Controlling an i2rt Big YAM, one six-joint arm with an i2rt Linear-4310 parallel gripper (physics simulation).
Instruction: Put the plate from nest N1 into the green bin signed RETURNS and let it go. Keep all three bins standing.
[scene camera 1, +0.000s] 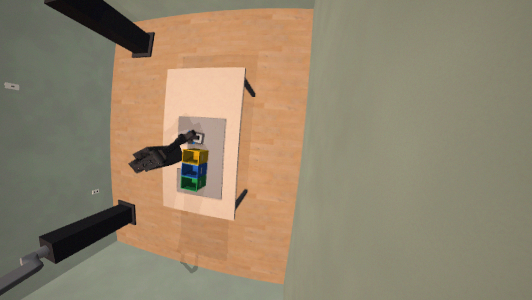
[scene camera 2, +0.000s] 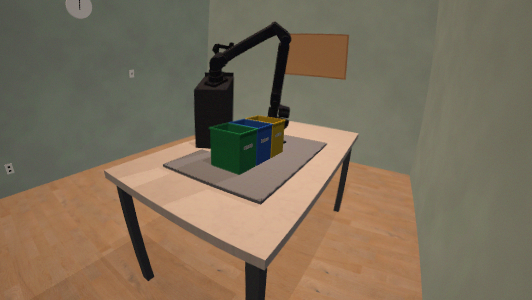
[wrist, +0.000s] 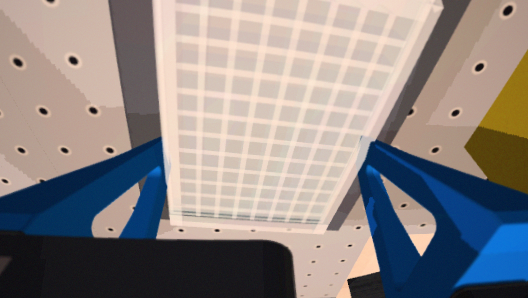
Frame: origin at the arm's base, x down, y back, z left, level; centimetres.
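Seen in the pictures: gripper, between the fingertips: (wrist: 263, 148); arm's base, origin of its link: (scene camera 2: 216, 82).
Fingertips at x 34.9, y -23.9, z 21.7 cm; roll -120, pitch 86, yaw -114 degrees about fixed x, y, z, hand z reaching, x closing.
Pixels of each thing's top centre, then the offset from my fingertips to it. Level surfaces: height alone.
- green bin, centre of its top: (scene camera 2: 233, 128) (scene camera 1: 188, 183) dx -16.6, dy -7.2, dz -43.5 cm
- blue bin, centre of its top: (scene camera 2: 250, 123) (scene camera 1: 189, 170) dx -16.6, dy -7.4, dz -30.4 cm
- yellow bin, centre of its top: (scene camera 2: 265, 119) (scene camera 1: 190, 157) dx -16.6, dy -7.6, dz -17.4 cm
- grey perforated board, height of its surface: dx +1.4 cm
- pale table, height of its surface: dx +2.7 cm
The plate (wrist: 280, 115) (scene camera 1: 199, 138) is pale and translucent with a grid of wells. It sits at the dark frame of its nest (wrist: 134, 65); no nest sign is readable. My gripper (wrist: 263, 148) is shut on the plate, its blue fingers against the two long sides near one end. In scene camera 2 the fingertips are hidden behind the bins. The green bin (scene camera 1: 202, 183) (scene camera 2: 232, 152) stands upright at the far end of the bin row from my gripper. The blue bin (scene camera 1: 201, 170) (scene camera 2: 263, 152) stands in the middle, and the yellow bin (scene camera 1: 201, 157) (scene camera 2: 277, 145) (wrist: 507, 100) nearest the plate. All three are upright.
The bins stand close together on a grey perforated board (scene camera 1: 213, 175) (scene camera 2: 280, 172) (wrist: 60, 85) on the pale table (scene camera 1: 205, 92) (scene camera 2: 200, 200). The arm's black pedestal (scene camera 2: 212, 117) stands behind the table edge. The yellow bin is close beside the nest.
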